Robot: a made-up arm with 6 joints.
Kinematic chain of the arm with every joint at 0, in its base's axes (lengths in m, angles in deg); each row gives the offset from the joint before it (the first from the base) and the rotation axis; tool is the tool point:
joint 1: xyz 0 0 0.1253 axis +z
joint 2: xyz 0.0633 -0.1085 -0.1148 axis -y
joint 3: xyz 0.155 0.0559 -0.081 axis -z
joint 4: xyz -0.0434 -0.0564 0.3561 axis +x
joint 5: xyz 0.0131 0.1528 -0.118 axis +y
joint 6: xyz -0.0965 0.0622 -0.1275 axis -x
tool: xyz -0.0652 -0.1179 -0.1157
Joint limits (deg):
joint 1: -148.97..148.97
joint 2: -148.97..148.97
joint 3: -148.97..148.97
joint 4: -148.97..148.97
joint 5: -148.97..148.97
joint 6: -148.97..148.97
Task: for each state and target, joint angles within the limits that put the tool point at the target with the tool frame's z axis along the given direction. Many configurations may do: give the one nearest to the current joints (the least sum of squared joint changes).
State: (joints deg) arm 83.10 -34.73 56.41 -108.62 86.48 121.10
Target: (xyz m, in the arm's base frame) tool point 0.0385 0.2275 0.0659 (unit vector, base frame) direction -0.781 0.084 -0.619
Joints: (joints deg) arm 96.23 3.18 94.48 -84.84 91.23 140.85
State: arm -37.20 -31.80 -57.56 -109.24 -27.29 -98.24
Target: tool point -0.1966 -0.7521 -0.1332 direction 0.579 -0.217 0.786
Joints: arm -59.92 -42.01 -38.82 -126.88 -27.95 -103.91
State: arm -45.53 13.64 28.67 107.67 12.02 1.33
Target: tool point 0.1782 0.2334 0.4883 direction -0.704 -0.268 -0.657
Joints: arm -70.30 35.32 51.13 121.40 20.90 -3.99
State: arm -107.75 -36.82 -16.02 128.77 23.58 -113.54
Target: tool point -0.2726 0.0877 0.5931 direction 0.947 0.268 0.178
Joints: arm -92.11 1.86 14.37 139.81 37.35 -148.97
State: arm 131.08 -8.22 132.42 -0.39 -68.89 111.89
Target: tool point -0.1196 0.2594 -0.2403 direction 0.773 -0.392 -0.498
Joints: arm 108.30 -51.14 130.23 -22.12 -38.53 138.32
